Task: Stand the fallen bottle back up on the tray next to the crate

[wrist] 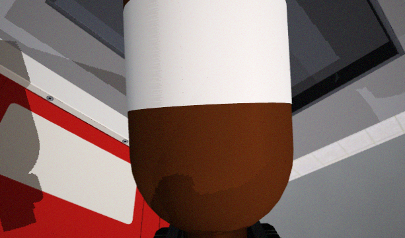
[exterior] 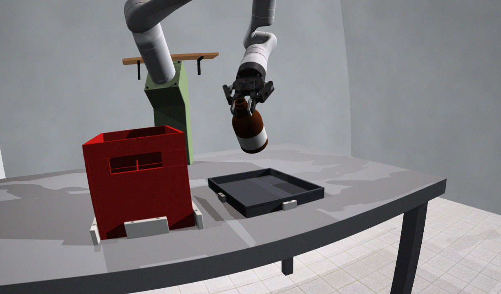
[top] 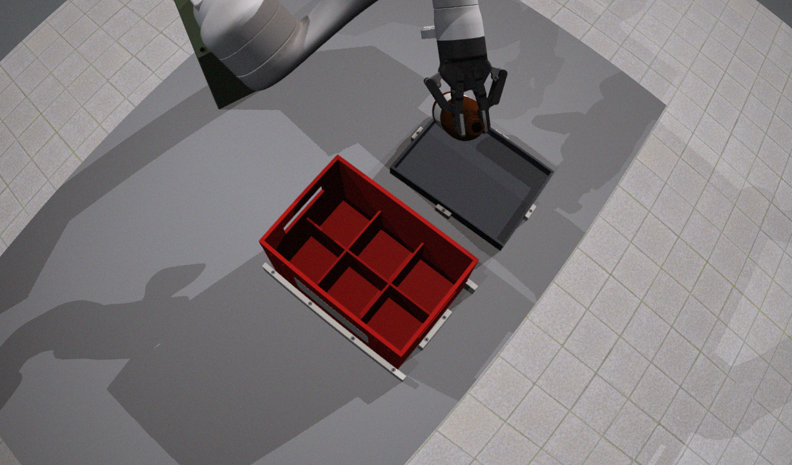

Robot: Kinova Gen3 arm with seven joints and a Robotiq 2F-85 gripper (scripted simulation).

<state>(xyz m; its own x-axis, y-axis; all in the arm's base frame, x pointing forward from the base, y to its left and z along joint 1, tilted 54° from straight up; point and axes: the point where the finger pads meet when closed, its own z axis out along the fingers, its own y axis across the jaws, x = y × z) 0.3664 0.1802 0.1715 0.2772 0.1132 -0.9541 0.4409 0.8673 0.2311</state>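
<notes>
Right now the bottle is 40 mm below my hand, 20 mm to the left of it and 20 mm behind it. The rest, counted from my hand: red crate: 260 mm to the right, 120 mm below, 20 mm behind; tray: 190 mm below, 20 mm to the left, 20 mm ahead.
</notes>
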